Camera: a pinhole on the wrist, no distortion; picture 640 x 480 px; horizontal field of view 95.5 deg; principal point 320.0 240.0 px. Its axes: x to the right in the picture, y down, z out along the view. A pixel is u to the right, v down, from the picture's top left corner.
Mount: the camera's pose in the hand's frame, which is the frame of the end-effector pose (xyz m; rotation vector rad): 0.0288 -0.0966 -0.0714 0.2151 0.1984 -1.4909
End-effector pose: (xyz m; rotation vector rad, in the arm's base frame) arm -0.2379 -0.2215 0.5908 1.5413 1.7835 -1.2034
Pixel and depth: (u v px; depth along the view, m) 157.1 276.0 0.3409
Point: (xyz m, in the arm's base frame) -0.3061 -0.4548 0.3925
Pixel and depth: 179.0 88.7 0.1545
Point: -0.3084 -0.3310 0.6114
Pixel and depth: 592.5 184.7 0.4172
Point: -0.8335 -0.4118 0.6745
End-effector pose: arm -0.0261 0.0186 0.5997 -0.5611 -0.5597 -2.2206
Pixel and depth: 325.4 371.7 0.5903
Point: -0.2851 0.2754 1.1141
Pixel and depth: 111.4 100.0 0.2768
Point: 0.1089 0.2129 0.7350
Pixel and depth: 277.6 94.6 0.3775
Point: 0.0210 0.3739 0.7211
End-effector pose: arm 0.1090 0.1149 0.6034 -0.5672 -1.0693 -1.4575
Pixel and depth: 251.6 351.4 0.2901
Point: -0.0657 0.2323 0.7931
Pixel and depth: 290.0 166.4 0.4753
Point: -0.1377 0.4851 0.6545
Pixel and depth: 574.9 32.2 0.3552
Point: -0.3758 0.3242 0.3721
